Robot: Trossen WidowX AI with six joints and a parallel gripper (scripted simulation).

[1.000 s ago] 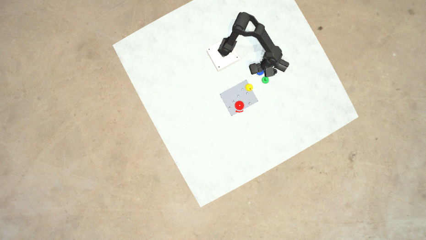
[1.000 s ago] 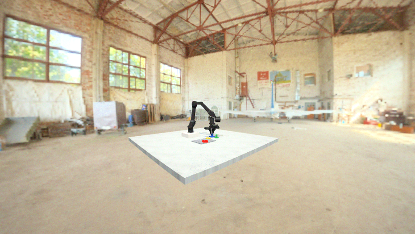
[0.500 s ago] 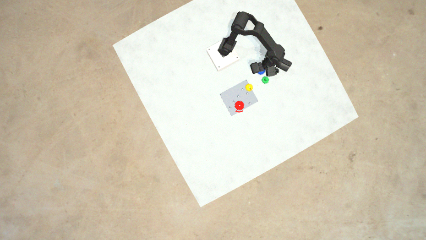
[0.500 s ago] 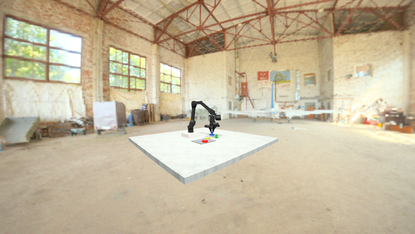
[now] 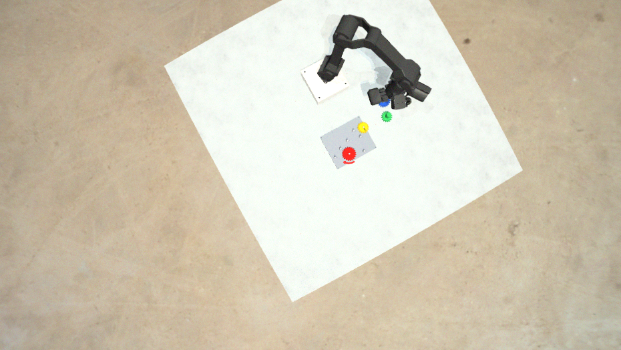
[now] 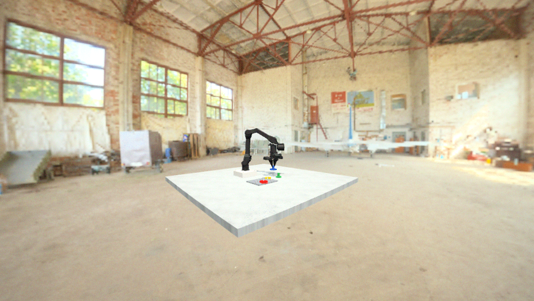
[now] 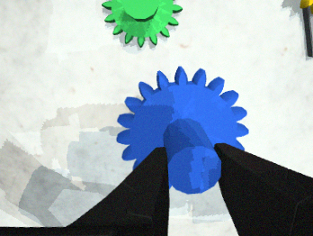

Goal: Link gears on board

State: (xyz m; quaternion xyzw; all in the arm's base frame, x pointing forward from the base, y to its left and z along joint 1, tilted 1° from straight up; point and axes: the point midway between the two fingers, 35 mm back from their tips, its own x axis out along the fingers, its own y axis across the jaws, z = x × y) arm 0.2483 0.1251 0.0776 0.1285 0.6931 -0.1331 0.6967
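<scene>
My gripper tip is now 70 mm short of the small green gear, 70 mm above it and 10 mm to the left of it. From my gripper tip the other things lie so: red gear (260 mm to the right, 100 mm ahead, 70 mm below); large blue gear (10 mm below).
</scene>
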